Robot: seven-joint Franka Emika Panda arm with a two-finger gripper.
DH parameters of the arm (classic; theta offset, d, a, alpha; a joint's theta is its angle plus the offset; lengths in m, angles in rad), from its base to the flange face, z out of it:
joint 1: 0 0.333 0 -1.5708
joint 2: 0 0 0 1.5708
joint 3: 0 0.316 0.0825 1.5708
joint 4: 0 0 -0.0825 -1.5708
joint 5: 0 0.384 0 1.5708
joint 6: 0 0 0.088 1.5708
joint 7: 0 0.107 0 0
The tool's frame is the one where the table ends.
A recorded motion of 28 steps. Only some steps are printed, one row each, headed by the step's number.
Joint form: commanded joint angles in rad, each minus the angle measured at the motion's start. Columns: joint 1, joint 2, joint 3, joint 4, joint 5, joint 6, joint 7.
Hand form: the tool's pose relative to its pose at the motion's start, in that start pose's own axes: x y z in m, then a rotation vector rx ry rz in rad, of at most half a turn. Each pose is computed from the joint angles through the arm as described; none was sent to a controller.
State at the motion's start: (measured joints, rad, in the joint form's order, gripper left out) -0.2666 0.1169 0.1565 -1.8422 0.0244 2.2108 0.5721
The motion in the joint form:
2: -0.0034 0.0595 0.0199 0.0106 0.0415 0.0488 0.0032
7: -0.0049 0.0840 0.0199 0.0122 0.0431 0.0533 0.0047
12: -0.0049 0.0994 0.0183 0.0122 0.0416 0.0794 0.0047
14: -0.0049 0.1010 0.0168 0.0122 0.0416 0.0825 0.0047
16: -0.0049 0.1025 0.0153 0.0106 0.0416 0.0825 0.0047
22: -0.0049 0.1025 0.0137 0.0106 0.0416 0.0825 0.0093
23: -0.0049 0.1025 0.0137 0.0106 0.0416 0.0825 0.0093
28: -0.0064 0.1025 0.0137 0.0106 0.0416 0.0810 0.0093
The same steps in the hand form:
2: 0.0013 -0.0107 0.0286 0.0397 -0.0257 0.0193
7: 0.0024 -0.0090 0.0429 0.0332 -0.0429 0.0258
12: 0.0052 -0.0086 0.0504 0.0390 -0.0336 0.0285
14: 0.0059 -0.0079 0.0512 0.0394 -0.0320 0.0300
16: 0.0060 -0.0068 0.0528 0.0373 -0.0343 0.0316
22: 0.0065 -0.0060 0.0528 0.0367 -0.0339 0.0376
23: 0.0065 -0.0060 0.0528 0.0367 -0.0339 0.0376
28: 0.0069 -0.0051 0.0529 0.0356 -0.0349 0.0390

